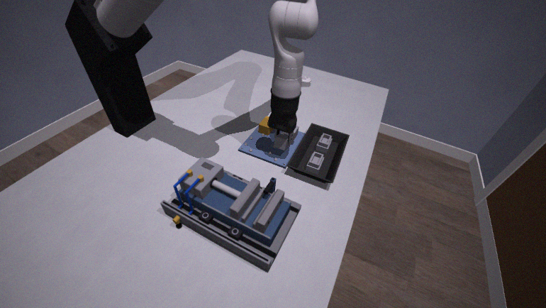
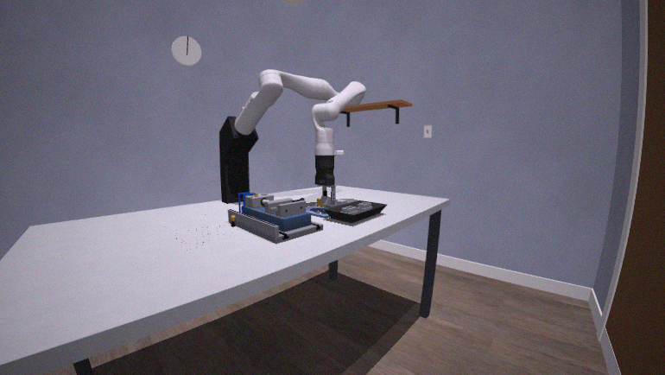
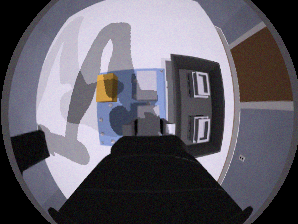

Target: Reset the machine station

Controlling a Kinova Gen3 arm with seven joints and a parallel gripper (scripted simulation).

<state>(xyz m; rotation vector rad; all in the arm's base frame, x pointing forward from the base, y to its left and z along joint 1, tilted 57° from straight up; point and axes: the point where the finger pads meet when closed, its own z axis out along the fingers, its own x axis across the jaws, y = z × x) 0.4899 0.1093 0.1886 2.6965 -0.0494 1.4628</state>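
Right now the gray aluminum blank is 3 cm below my hand. From my hand the other things lie so: black outfeed tray 12 cm ahead, 2 cm to the left, 7 cm below; then infeed plate 4 cm behind, 4 cm to the left, 7 cm below; then yellow brass blank 8 cm behind, 9 cm to the left, 5 cm below.
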